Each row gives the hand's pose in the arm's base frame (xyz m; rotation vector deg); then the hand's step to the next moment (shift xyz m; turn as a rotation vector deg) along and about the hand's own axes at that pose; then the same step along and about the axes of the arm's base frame.
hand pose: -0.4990 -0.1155 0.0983 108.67 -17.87 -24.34
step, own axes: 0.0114 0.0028 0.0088 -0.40 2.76 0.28
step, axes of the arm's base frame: 0.0064 -0.0131 -0.0018 -0.52 -1.04 2.55
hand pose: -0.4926 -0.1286 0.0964 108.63 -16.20 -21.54
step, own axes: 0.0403 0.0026 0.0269 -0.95 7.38 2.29
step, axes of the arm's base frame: 0.0265 -0.0391 -0.0112 -1.88 -4.16 6.30
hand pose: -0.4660 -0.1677 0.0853 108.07 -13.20 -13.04
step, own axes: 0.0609 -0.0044 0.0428 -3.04 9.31 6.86
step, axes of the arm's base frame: 0.0472 -0.0540 -0.0204 -5.21 -8.36 6.77
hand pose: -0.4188 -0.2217 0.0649 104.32 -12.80 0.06
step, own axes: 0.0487 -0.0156 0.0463 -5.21 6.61 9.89
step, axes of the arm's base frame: 0.0448 -0.0480 -0.0212 -7.28 -10.29 3.14
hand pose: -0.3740 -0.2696 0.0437 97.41 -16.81 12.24
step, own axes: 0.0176 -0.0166 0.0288 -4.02 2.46 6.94
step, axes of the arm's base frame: 0.0212 -0.0275 -0.0145 -4.77 -6.90 0.04
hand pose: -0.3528 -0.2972 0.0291 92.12 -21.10 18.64
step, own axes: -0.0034 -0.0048 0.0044 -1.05 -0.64 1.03
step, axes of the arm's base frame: -0.0011 -0.0040 -0.0061 -0.69 -0.95 -1.09
